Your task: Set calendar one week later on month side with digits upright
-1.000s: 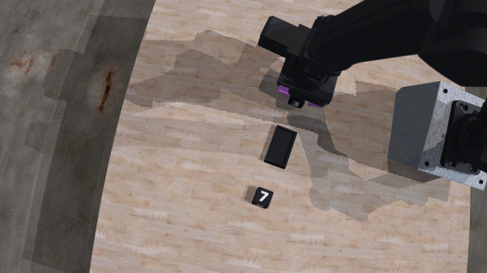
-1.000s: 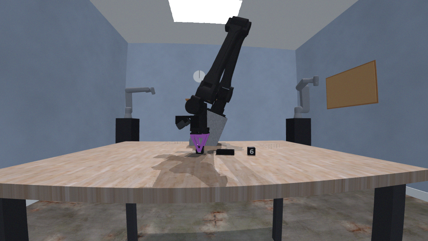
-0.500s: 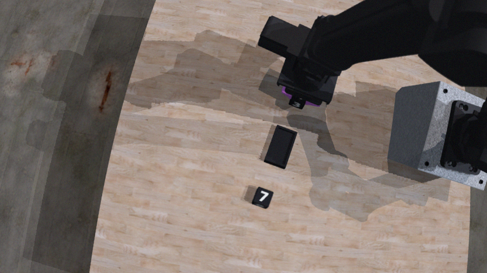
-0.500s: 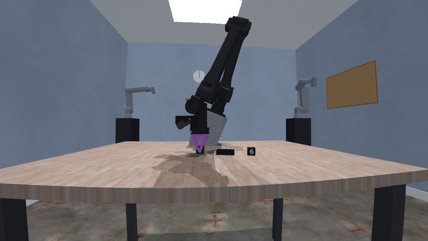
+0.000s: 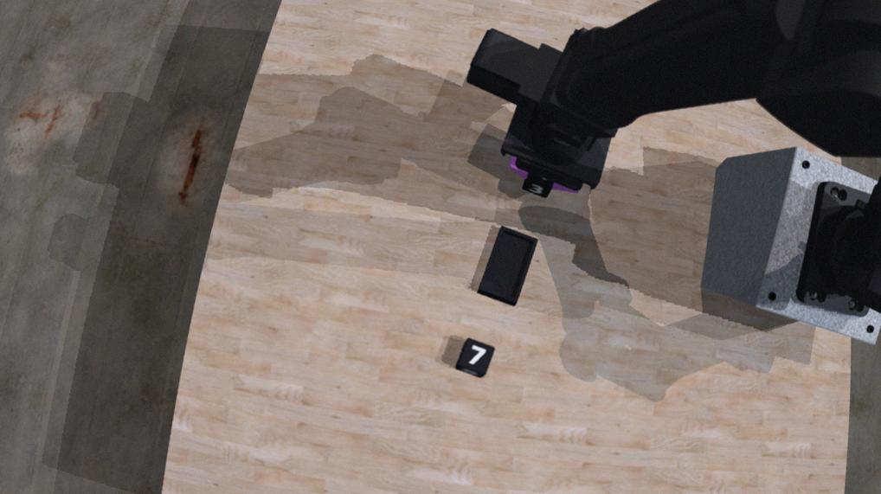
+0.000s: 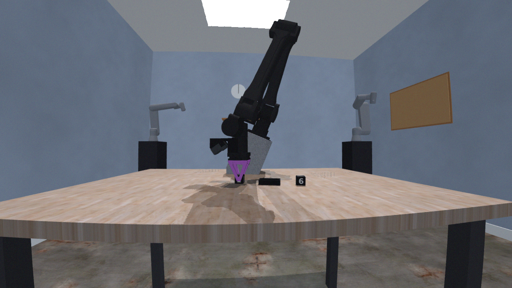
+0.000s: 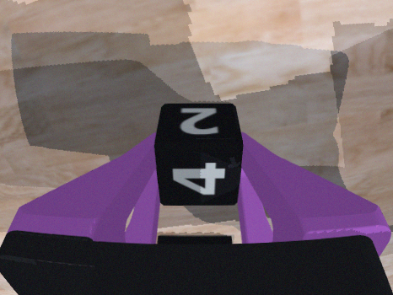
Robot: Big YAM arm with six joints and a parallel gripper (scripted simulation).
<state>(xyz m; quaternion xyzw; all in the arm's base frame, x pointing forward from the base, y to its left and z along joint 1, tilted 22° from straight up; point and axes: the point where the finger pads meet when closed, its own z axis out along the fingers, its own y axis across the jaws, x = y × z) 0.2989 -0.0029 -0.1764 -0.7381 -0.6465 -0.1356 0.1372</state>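
The black tray lies 20 mm ahead of my hand, 110 mm to the left of it and 10 mm below it. The rest, counted from my hand: black cube: 30 mm ahead, 210 mm to the left.
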